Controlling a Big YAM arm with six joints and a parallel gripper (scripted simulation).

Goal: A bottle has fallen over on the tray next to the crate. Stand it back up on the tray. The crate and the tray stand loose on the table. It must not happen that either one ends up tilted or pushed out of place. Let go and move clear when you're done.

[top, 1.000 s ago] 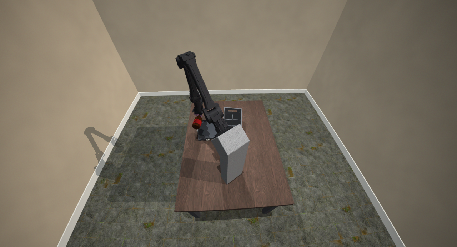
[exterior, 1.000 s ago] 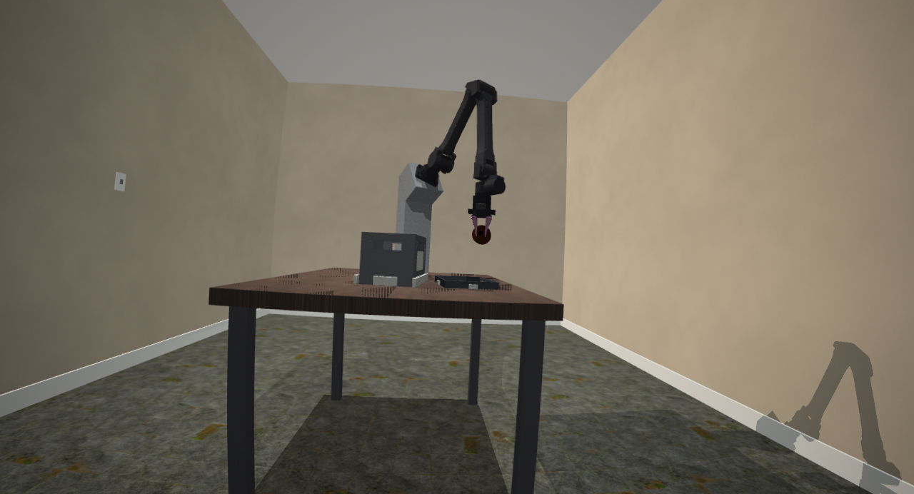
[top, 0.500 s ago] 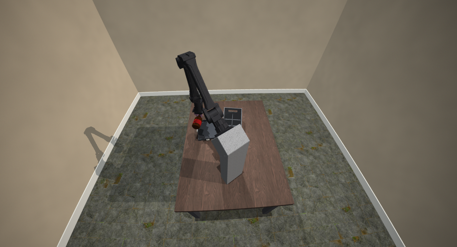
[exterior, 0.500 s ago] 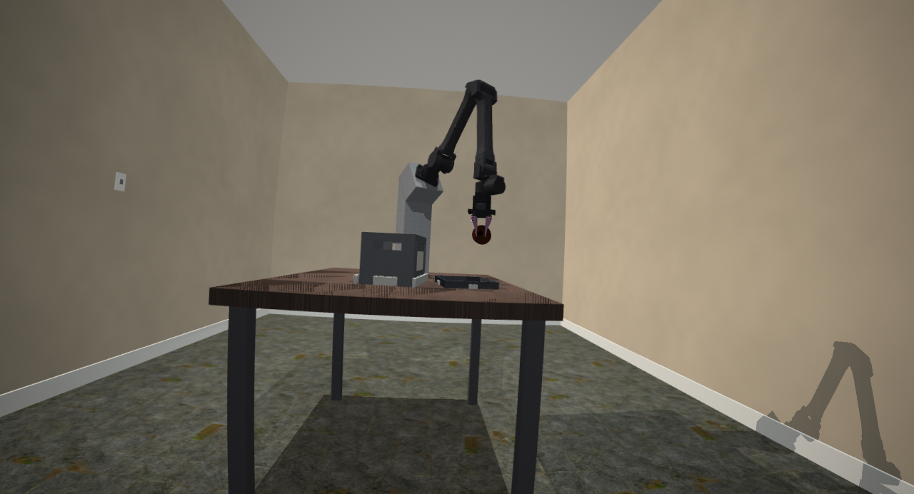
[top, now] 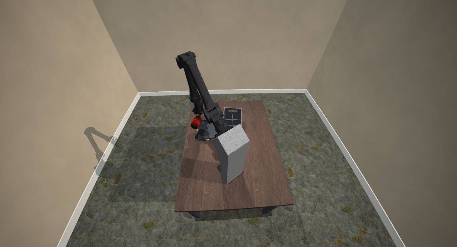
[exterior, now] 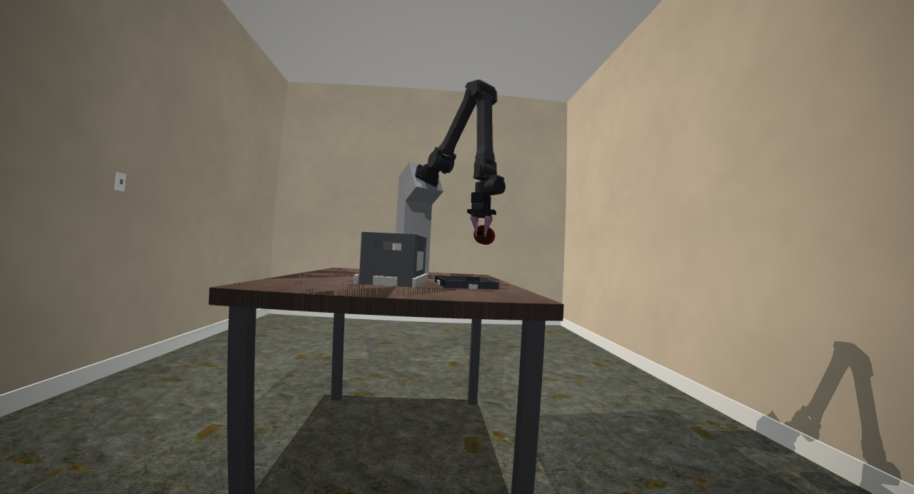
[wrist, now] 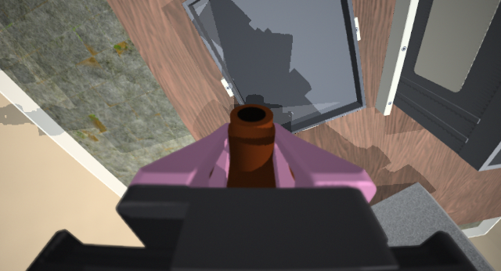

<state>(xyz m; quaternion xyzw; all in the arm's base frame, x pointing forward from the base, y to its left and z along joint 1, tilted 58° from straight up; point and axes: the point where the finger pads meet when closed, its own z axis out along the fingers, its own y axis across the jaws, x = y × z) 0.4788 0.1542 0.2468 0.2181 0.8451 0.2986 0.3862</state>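
The brown bottle is 5 cm behind my hand and 1 cm to the left of it. From my hand the other things lie so: dark grey tray: 18 cm below, 5 cm to the right, 1 cm behind; then dark crate: 31 cm to the right, 11 cm below, 2 cm ahead.
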